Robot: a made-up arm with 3 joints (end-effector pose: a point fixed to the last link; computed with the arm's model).
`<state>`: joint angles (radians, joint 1 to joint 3).
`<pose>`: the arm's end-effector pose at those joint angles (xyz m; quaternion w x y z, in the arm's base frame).
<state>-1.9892 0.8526 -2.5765</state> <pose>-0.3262 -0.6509 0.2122 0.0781 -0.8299 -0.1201 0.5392</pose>
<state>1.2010 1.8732 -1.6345</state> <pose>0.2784 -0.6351 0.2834 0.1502 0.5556 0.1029 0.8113</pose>
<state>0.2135 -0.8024 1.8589</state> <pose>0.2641 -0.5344 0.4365 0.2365 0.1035 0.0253 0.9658</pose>
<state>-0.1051 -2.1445 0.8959</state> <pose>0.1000 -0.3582 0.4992 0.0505 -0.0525 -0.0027 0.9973</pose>
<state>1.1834 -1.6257 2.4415</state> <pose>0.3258 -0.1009 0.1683 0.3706 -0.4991 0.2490 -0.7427</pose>
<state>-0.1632 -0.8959 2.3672</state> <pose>0.2195 -0.3735 0.5271 0.0605 0.0814 -0.0049 -0.9948</pose>
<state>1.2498 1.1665 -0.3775</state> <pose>0.2540 -0.2423 0.3549 0.5811 -0.4081 0.4192 -0.5657</pose>
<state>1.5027 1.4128 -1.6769</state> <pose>0.2982 -0.5595 0.1039 0.0190 -0.6824 0.0177 -0.7305</pose>
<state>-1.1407 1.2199 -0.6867</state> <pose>-0.2586 -0.2803 0.3305 0.4873 0.4402 -0.3126 -0.6863</pose>
